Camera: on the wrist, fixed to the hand. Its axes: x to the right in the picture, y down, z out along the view.
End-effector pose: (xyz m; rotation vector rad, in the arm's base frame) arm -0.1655 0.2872 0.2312 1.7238 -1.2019 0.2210
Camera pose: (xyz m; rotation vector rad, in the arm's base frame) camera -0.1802 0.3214 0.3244 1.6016 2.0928 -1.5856
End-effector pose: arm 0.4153 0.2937 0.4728 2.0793 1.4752 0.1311
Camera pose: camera 0.4556 0.3320 0.5563 -1.6266 2.3167 -1.0931
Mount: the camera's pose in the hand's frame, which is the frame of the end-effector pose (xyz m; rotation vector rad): 0.0292 0.0675 -0.0683 0.1234 -0.1960 -3.1286
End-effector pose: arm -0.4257 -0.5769 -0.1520 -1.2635 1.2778 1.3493
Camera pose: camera -0.4885 -0.6530 -0.1704 -1.0732 -1.1862 -0.9732
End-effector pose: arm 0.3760 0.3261 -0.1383 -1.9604 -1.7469 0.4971
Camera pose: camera 0.4731 0.3425 -0.1187 1.8558 -2.0475 -0.4599
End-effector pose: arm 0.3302 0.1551 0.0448 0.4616 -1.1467 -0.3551
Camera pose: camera 0.4068 0.2096 0.0800 -1.5465 -0.4375 2.2046
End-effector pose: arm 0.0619 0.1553 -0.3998 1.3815 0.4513 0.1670
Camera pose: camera 0.0706 0.2412 -0.3486 -0.5130 1.7677 -2.3816
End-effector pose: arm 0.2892 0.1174 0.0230 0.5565 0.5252 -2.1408
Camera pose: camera 0.3419 0.0987 -0.0604 0.5174 -0.3418 0.9352
